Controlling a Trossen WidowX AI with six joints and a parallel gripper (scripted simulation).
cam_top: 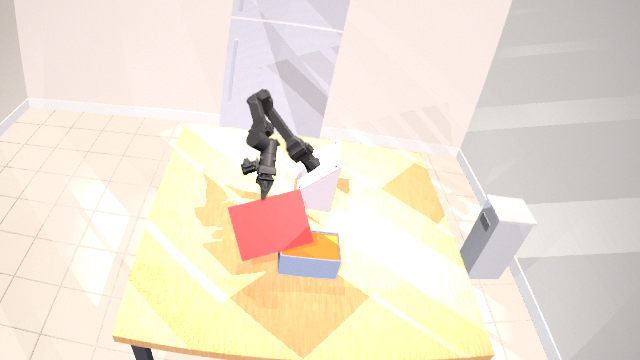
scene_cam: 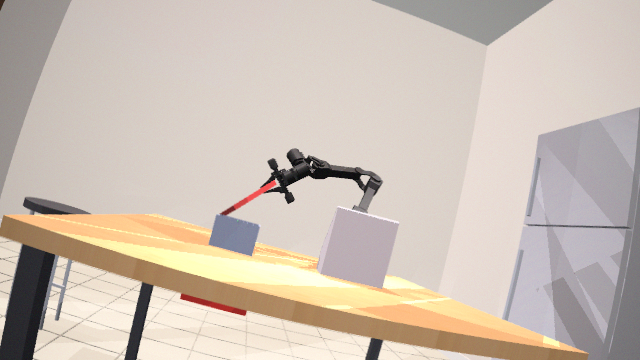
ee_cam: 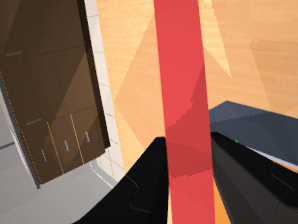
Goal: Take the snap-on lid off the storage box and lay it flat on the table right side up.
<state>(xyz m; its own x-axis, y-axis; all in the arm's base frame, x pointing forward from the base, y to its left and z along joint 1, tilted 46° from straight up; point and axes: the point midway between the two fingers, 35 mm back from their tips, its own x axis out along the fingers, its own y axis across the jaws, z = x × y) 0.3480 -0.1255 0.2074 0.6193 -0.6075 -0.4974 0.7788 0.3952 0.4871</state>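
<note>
Now: the lid 60 mm ahead of my gripper tip, 30 mm to the left of it and 60 mm below it. From my gripper tip the other things lie so: storage box: 60 mm ahead, 180 mm to the left, 180 mm below.
</note>
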